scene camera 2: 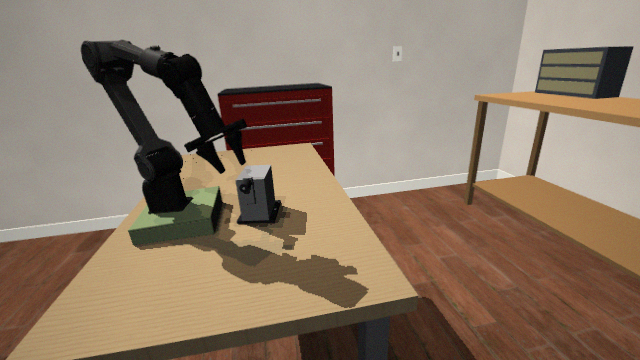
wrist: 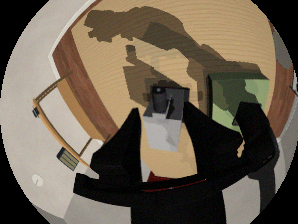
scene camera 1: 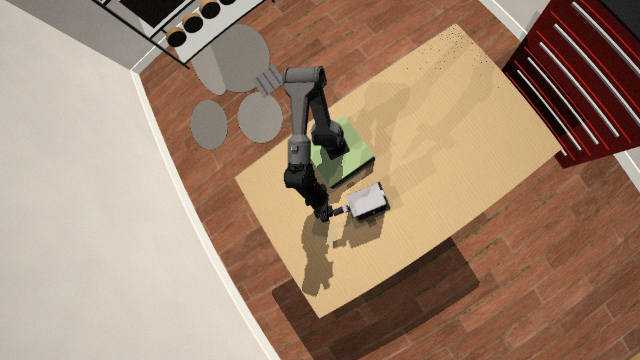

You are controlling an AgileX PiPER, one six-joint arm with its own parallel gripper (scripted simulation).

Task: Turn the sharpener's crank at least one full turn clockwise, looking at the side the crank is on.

Note:
I see my gripper [scene camera 2: 233,167] and a pencil sharpener [scene camera 2: 265,210].
My gripper also shows in the wrist view [wrist: 161,112]. The pencil sharpener also shows in the wrist view [wrist: 162,134].

